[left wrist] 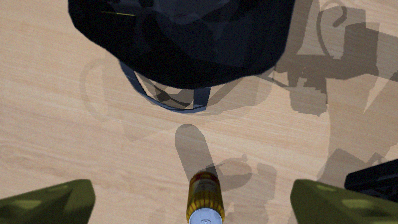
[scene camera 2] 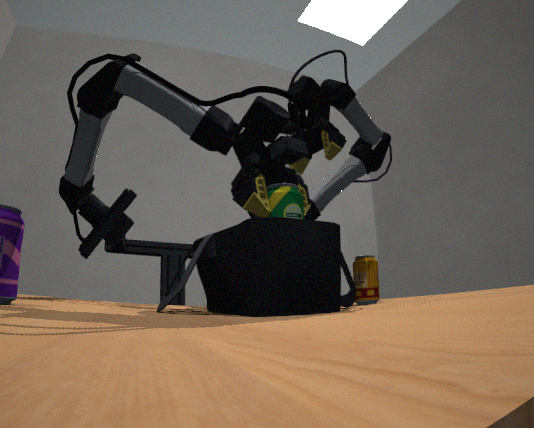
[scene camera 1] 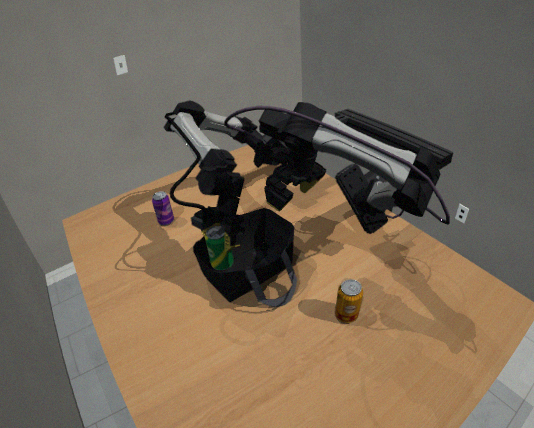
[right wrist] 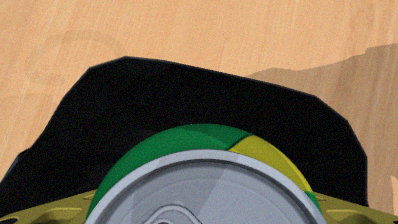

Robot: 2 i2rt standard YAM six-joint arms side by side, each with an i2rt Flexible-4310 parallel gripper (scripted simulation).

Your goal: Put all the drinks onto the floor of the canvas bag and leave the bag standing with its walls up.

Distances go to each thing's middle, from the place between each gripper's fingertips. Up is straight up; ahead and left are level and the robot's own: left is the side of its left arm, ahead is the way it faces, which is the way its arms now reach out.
Scene:
I see my right gripper 33 cm to the right of the orange can (scene camera 2: pixel 365 268), 17 cm past it and 9 cm above it.
Now: the orange can 4 cm behind my left hand (scene camera 1: pixel 290 200), 18 cm to the left of it and 26 cm below it.

